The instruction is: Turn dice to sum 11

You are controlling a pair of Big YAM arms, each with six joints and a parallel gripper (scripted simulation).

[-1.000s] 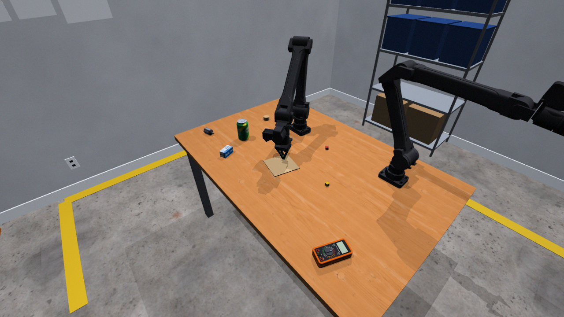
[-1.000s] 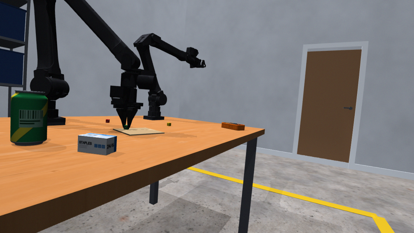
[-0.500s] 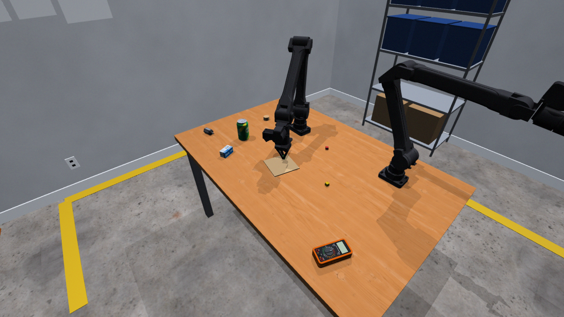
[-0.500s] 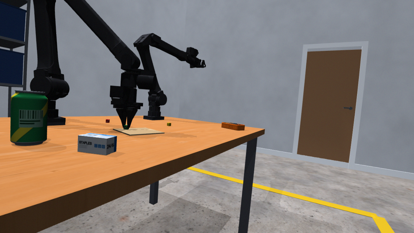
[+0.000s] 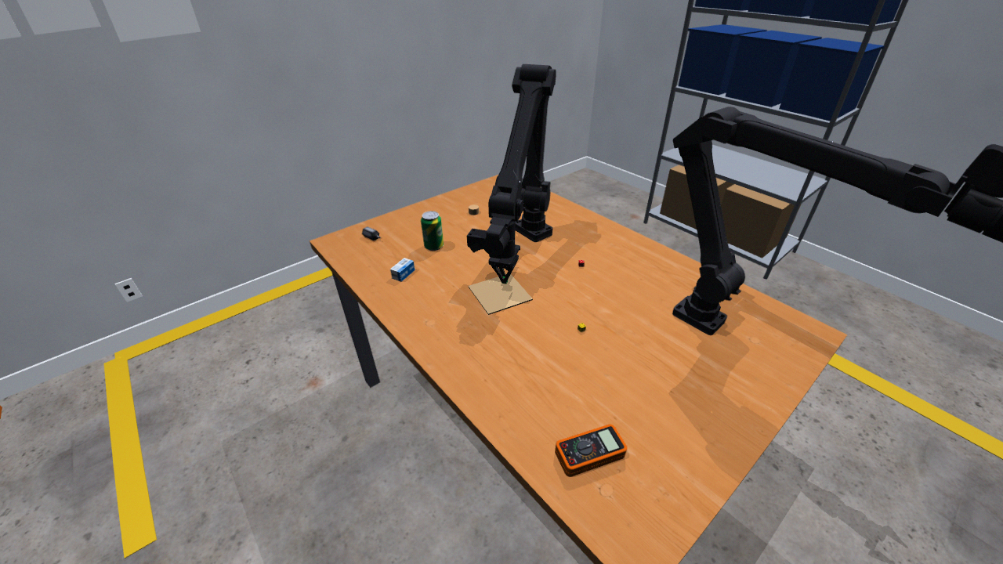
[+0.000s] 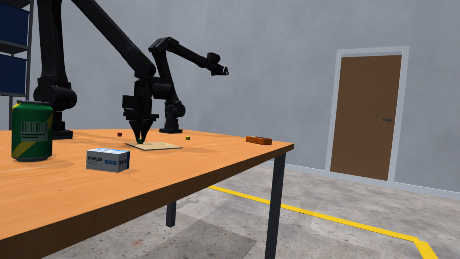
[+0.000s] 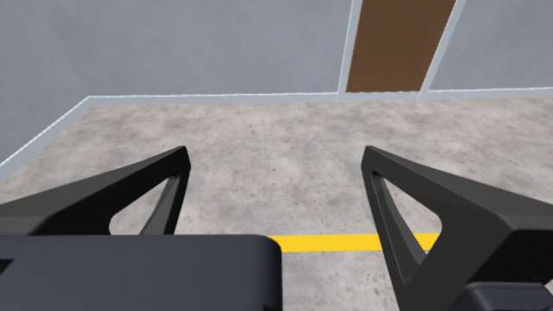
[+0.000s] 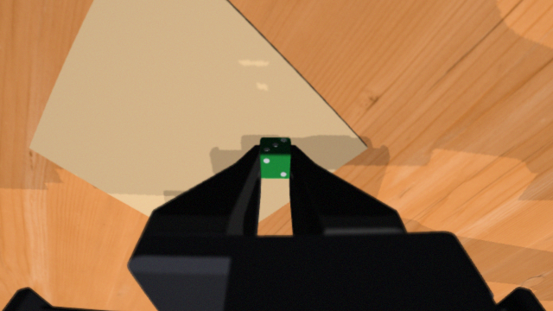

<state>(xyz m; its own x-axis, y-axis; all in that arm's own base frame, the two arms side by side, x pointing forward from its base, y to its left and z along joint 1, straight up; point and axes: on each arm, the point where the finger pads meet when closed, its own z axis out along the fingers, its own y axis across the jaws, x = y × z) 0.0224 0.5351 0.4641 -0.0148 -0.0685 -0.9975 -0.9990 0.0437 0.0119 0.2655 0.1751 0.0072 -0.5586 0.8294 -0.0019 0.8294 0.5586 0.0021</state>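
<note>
Right now the green die is 10 mm below my right hand. Round my right hand: yellow die (280 mm to the left, 10 mm below, 10 mm behind); tan mat (40 mm ahead, 20 mm to the left, 20 mm below); red die (240 mm behind, 100 mm to the left, 10 mm below).
</note>
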